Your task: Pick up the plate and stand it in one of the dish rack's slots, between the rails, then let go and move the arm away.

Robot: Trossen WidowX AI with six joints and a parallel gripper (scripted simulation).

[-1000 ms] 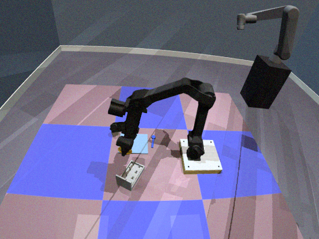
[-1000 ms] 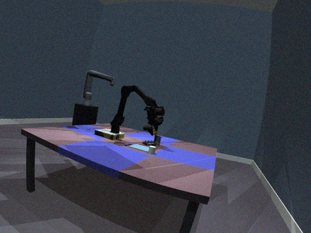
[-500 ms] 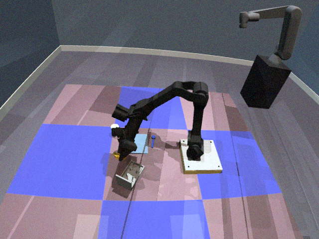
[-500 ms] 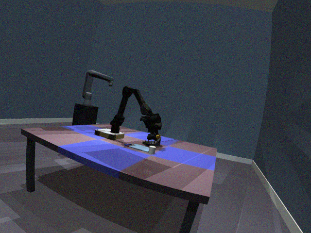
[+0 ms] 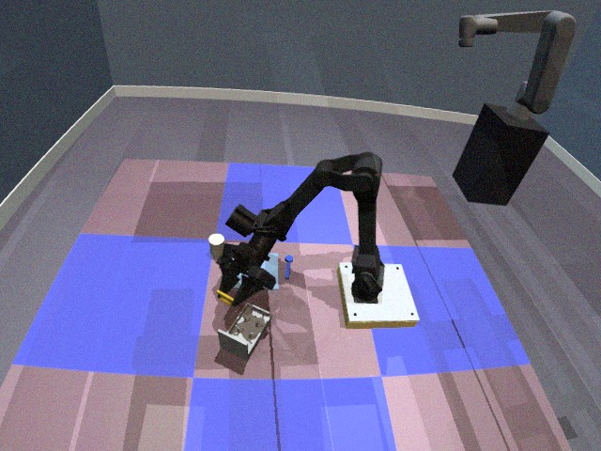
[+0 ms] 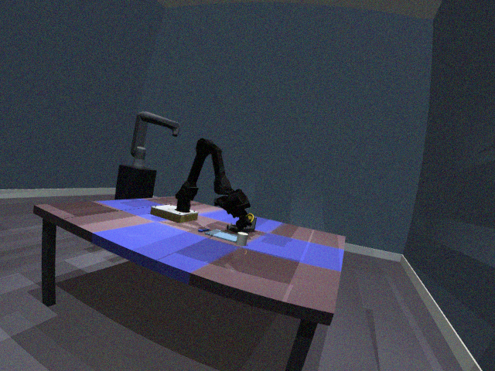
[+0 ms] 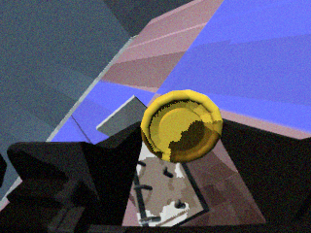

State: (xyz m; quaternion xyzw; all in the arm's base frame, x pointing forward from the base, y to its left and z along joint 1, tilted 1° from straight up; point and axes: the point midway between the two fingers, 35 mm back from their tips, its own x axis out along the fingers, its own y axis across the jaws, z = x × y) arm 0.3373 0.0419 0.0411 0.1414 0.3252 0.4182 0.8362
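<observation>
My gripper tip is 5 cm past the grey dish rack, 5 cm above it and 4 cm to the right of it. From my gripper tip the other things lie so: yellow plate: 1 cm to the right; then cream cup: 22 cm to the right, 6 cm ahead, 5 cm below; then light blue mat: 16 cm to the right, 7 cm below, 5 cm behind.
</observation>
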